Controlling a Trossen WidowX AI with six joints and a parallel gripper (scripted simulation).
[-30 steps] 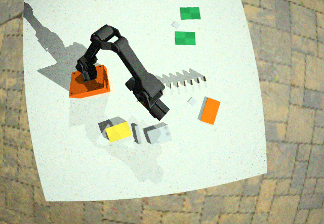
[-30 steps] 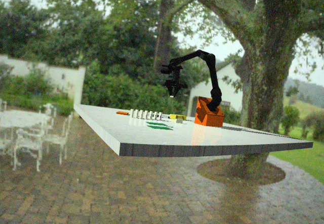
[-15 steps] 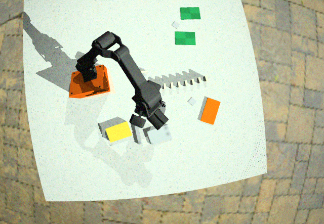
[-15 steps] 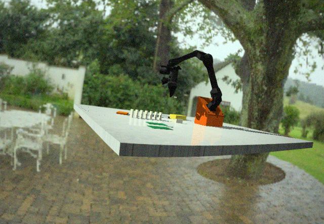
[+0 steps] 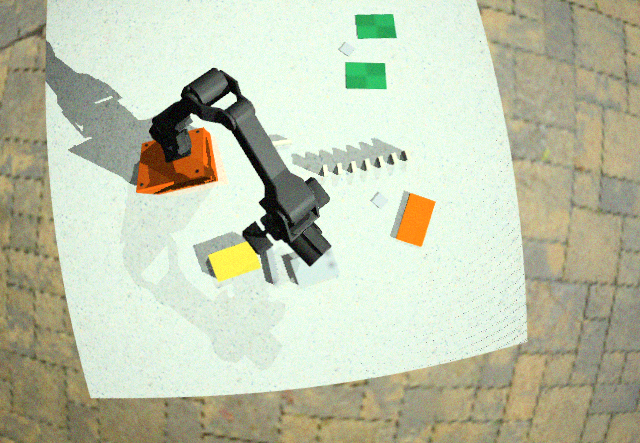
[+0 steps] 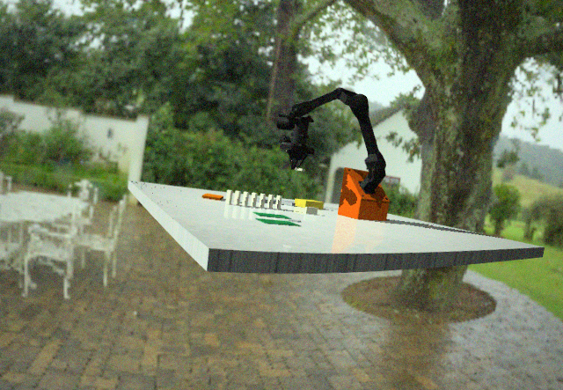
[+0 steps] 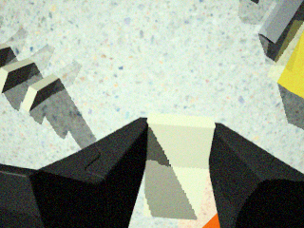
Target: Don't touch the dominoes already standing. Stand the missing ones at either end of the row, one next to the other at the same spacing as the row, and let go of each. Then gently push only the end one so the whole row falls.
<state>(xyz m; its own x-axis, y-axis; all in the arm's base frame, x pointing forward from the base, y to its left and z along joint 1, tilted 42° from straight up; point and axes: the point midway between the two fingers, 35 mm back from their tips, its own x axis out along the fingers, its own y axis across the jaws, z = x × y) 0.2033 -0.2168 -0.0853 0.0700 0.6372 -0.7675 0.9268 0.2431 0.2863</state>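
Right now my gripper tip is 20 mm short of the grey block, 140 mm to the left of it and 150 mm above it. Round my gripper tip: yellow block (160 mm behind, 70 mm to the right, 140 mm below); orange block (300 mm ahead, 100 mm to the right, 150 mm below); grey bar (80 mm behind, 110 mm to the right, 150 mm below).
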